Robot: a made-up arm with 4 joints.
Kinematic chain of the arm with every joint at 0, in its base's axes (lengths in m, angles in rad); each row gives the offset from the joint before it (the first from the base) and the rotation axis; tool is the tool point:
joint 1: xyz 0 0 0.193 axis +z
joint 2: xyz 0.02 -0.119 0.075 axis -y
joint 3: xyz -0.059 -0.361 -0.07 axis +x
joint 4: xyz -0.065 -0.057 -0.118 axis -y
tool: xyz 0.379 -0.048 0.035
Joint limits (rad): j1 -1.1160..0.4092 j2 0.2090..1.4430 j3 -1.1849..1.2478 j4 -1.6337..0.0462
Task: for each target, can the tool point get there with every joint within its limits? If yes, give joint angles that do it. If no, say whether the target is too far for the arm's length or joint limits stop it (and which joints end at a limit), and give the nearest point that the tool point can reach.
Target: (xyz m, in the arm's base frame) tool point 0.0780 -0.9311 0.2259
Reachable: yes | joints -0.3198 1.3103 -0.7163 -1.1920
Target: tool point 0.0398 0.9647 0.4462
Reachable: no: joint limits stop it (at a limit: joint 1, joint 2, joint 3) | nearest point 0.3315 0.0851 0.2055 | short by 0.957 m
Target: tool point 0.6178 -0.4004 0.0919
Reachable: yes | joints 0.2676 0.9696 0.0858 -0.9649
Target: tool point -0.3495 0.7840 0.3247
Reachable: no: joint limits stop it (at a limit: joint 1, joint 2, joint 3, joint 4) | nearest point -0.0464 0.0023 -0.0761 | short by 0.929 m
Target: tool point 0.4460 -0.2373 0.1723
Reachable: yes | joints 0.0271 1.0235 0.8585 -0.9090
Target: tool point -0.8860 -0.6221 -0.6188
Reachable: no: too far | nearest point -0.6454 -0.4532 -0.2209 | short by 0.495 m
